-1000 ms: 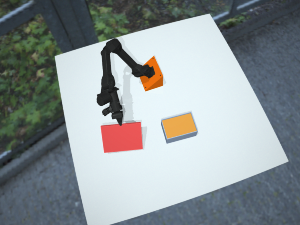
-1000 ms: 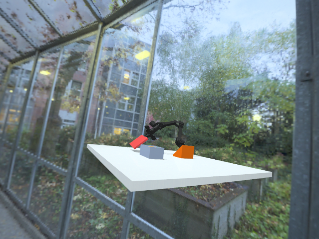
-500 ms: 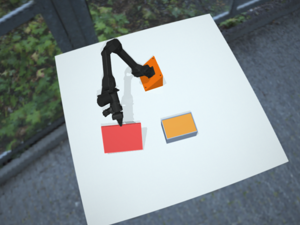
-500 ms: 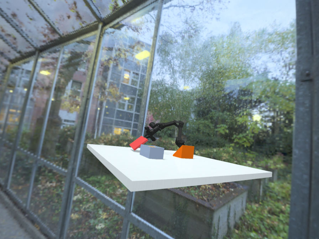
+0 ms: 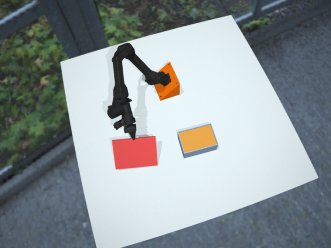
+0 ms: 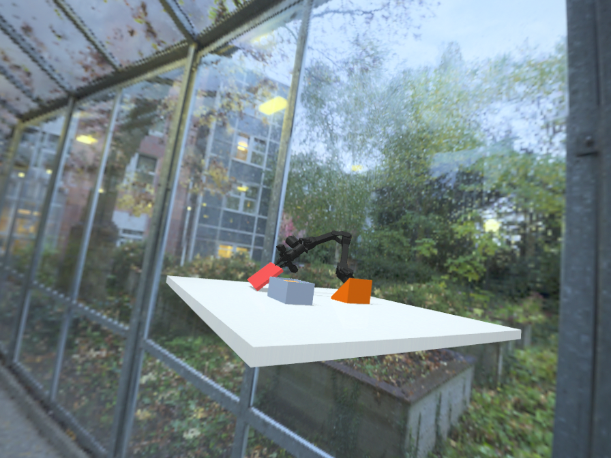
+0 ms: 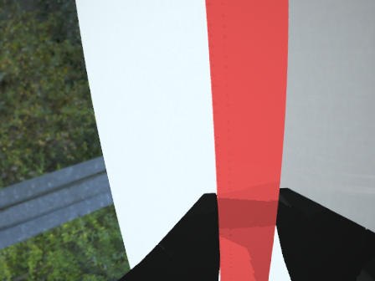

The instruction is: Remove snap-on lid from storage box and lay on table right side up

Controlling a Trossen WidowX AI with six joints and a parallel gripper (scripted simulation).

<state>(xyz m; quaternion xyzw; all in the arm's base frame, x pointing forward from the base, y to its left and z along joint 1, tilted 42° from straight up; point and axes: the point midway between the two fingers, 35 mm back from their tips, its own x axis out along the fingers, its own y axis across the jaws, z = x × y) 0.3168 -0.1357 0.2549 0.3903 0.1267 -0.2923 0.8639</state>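
Right now my gripper tip is 60 mm short of the red lid, 50 mm above it and 10 mm to the left of it. The rest, counted from my gripper tip: grey storage box: 340 mm to the left, 90 mm below, 70 mm ahead.
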